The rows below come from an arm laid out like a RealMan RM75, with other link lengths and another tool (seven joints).
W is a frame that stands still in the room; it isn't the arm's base.
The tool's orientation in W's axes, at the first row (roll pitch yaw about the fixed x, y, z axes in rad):
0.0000, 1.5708, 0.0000
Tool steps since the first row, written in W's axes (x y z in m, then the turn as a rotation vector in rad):
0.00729, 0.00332, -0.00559, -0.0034, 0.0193, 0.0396
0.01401, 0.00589, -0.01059, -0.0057, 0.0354, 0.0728
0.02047, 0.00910, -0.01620, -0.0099, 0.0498, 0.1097
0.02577, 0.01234, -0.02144, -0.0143, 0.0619, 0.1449
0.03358, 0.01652, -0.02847, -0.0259, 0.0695, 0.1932
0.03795, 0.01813, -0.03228, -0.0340, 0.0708, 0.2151
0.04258, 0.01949, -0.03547, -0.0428, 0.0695, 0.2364
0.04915, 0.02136, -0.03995, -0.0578, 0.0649, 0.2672
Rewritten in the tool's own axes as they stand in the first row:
0.00559, 0.00332, 0.00729, -0.0396, 0.0193, -0.0034
0.01059, 0.00589, 0.01401, -0.0728, 0.0354, -0.0057
0.01620, 0.00910, 0.02047, -0.1097, 0.0498, -0.0099
0.02144, 0.01234, 0.02577, -0.1449, 0.0619, -0.0143
0.02847, 0.01652, 0.03358, -0.1932, 0.0695, -0.0259
0.03228, 0.01813, 0.03795, -0.2151, 0.0708, -0.0340
0.03547, 0.01949, 0.04258, -0.2364, 0.0695, -0.0428
0.03995, 0.02136, 0.04915, -0.2672, 0.0649, -0.0578

